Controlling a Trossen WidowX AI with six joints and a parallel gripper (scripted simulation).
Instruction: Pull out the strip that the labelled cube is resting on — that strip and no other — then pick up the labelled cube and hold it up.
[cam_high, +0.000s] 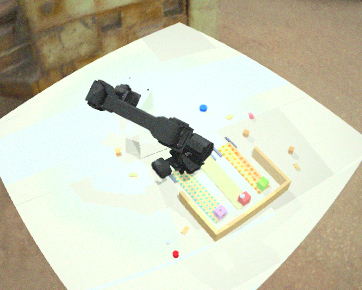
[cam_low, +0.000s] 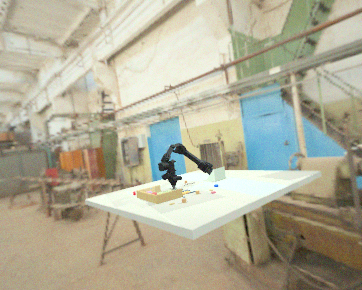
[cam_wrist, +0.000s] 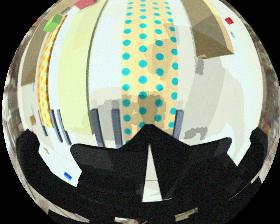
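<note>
Right now the teal-dotted strip is 9 cm ahead of my gripper tip and 3 cm to the right of it. From my gripper tip the other things lie so: blue disc: 14 cm behind, 30 cm to the left; then labelled cube: 20 cm ahead, 5 cm to the right, 2 cm above; then red disc: 19 cm ahead, 25 cm to the right, 1 cm above.
</note>
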